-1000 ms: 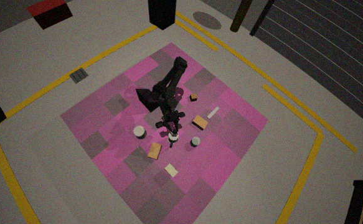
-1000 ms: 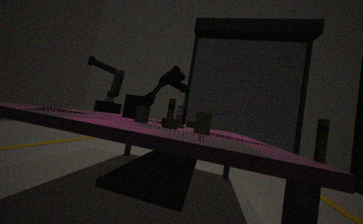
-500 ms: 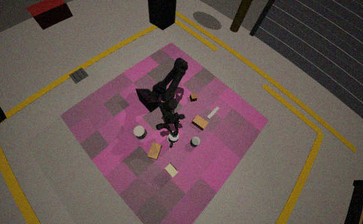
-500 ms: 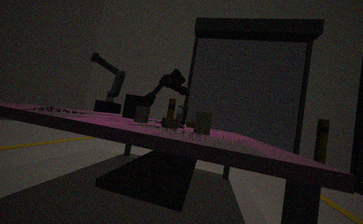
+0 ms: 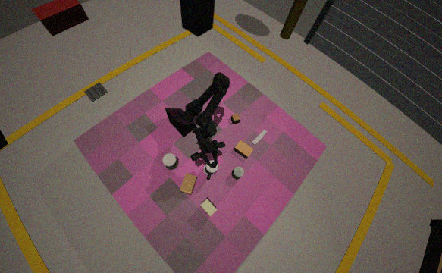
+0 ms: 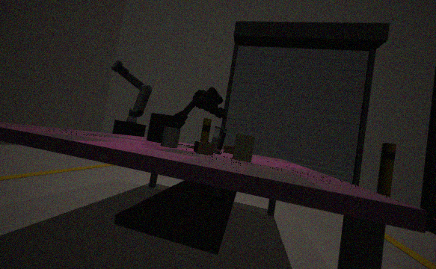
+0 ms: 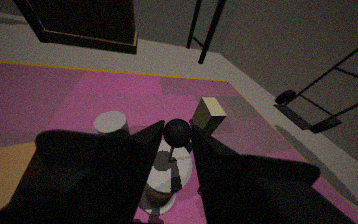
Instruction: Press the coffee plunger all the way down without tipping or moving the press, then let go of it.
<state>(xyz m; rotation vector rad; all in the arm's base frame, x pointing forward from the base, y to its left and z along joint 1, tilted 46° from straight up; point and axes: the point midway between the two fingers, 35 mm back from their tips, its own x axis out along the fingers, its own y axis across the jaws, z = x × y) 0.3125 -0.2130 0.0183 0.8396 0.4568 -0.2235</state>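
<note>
My gripper tip is now 1 cm past the coffee press, 1 cm to the left of it and 11 cm above it. The rest, counted from my gripper tip: cream box: 12 cm ahead, 18 cm to the right, 15 cm below; bar: 9 cm ahead, 43 cm to the left, 21 cm below; white cylinder: 24 cm behind, 12 cm to the right, 16 cm below.
</note>
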